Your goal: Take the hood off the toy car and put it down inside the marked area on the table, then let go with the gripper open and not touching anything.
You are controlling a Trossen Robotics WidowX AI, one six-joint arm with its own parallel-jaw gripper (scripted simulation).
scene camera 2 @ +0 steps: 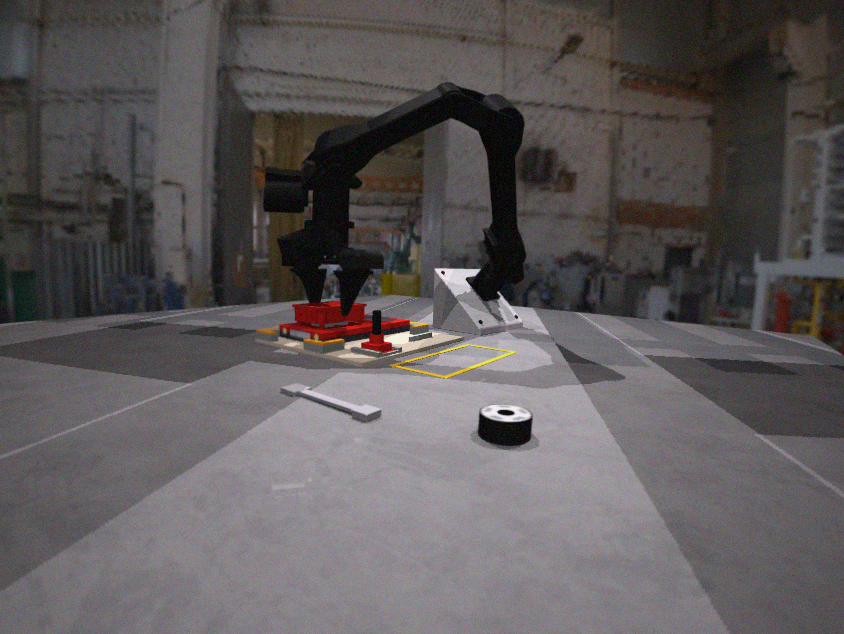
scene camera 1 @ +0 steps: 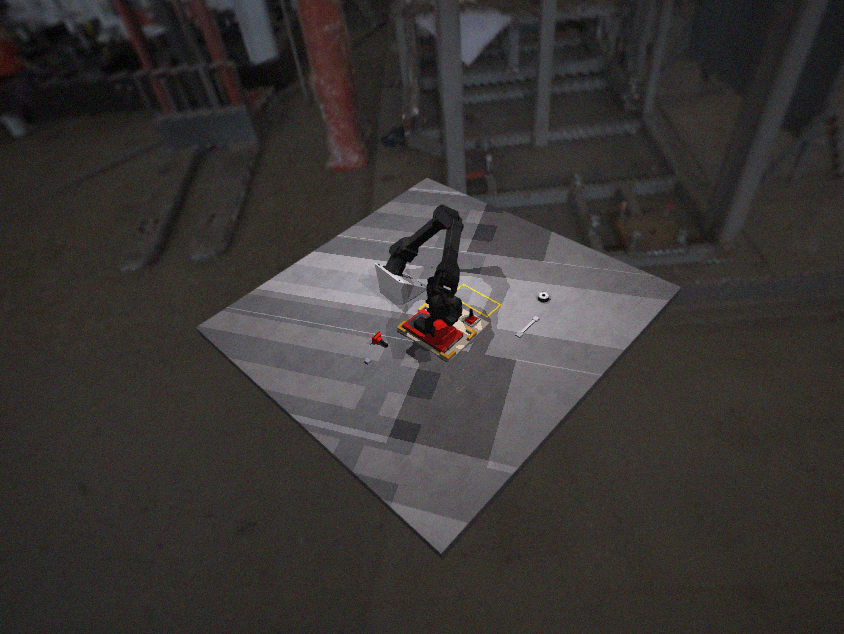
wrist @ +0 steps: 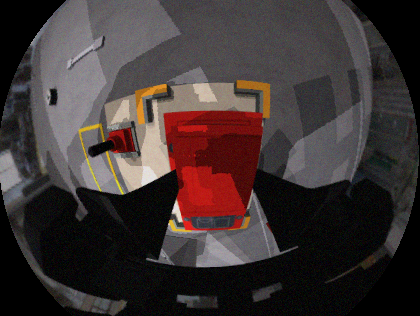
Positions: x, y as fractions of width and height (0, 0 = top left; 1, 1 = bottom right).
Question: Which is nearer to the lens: the red hood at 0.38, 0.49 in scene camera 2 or the black wheel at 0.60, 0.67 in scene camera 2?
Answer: The black wheel.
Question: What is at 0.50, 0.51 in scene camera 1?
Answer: The gripper.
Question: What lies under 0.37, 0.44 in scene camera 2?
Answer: The gripper.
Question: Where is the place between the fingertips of the gripper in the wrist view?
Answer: At 0.52, 0.55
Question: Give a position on a red hood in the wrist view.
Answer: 0.51, 0.52
